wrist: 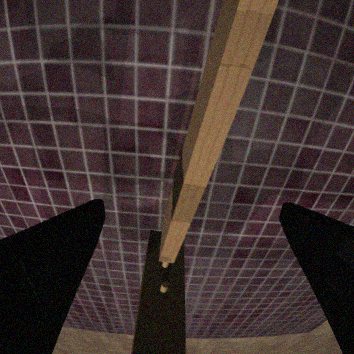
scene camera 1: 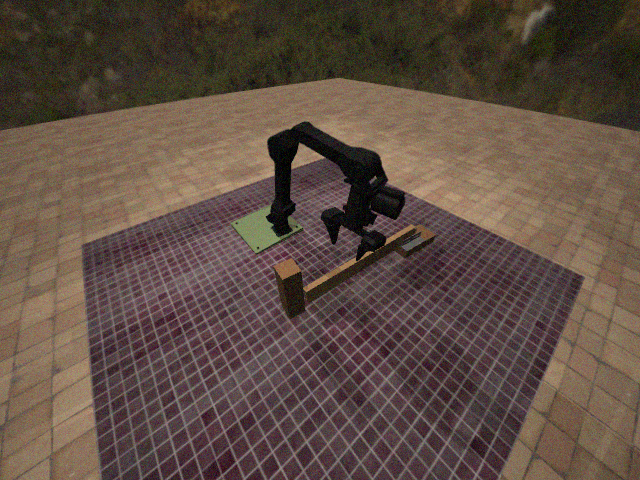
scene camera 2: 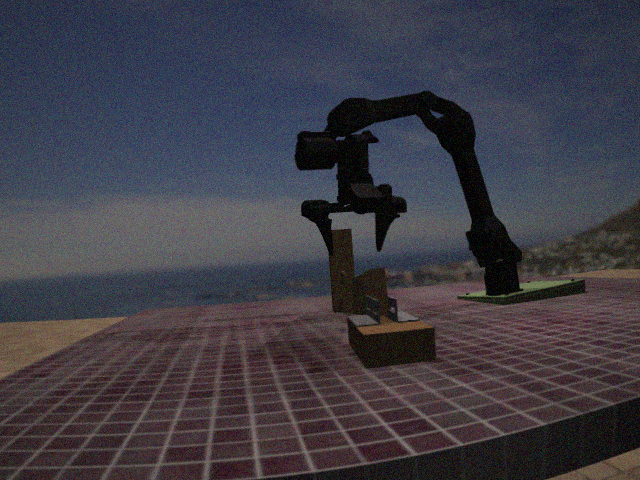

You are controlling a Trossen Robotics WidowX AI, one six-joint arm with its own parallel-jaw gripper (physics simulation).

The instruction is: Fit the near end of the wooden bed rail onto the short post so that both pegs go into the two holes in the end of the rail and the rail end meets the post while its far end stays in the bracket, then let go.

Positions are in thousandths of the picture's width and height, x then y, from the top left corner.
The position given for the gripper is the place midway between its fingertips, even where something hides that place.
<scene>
The gripper (scene camera 2: 555,528) is open and holds nothing. Also in view: a wooden bed rail (scene camera 1: 512,589). Further things: a short wooden post (scene camera 2: 535,543) and a metal bracket on wooden block (scene camera 2: 623,705).
The wooden bed rail also shows in the wrist view (wrist: 671,112) and in scene camera 2 (scene camera 2: 582,591). The gripper is seen too in the wrist view (wrist: 549,592) and in scene camera 1 (scene camera 1: 540,526). The short wooden post also shows in the wrist view (wrist: 453,891) and in scene camera 1 (scene camera 1: 451,574).
</scene>
